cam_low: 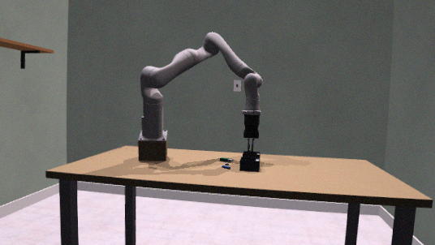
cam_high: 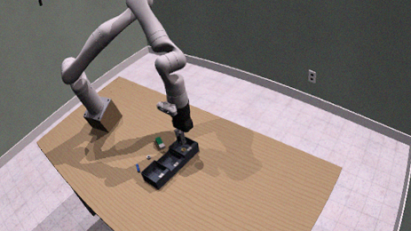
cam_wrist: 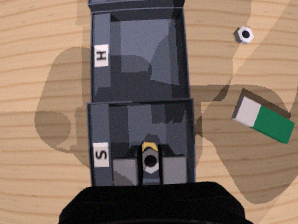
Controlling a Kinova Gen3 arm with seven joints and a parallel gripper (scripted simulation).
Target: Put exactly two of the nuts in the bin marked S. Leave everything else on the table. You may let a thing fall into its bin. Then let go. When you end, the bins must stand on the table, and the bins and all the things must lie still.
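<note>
My hand is 60 mm above the brass-coloured nut. The rest, counted from my hand: blue rod (70 mm behind, 200 mm to the right, 70 mm below); then bin (20 mm ahead, 80 mm to the right, 50 mm below).
</note>
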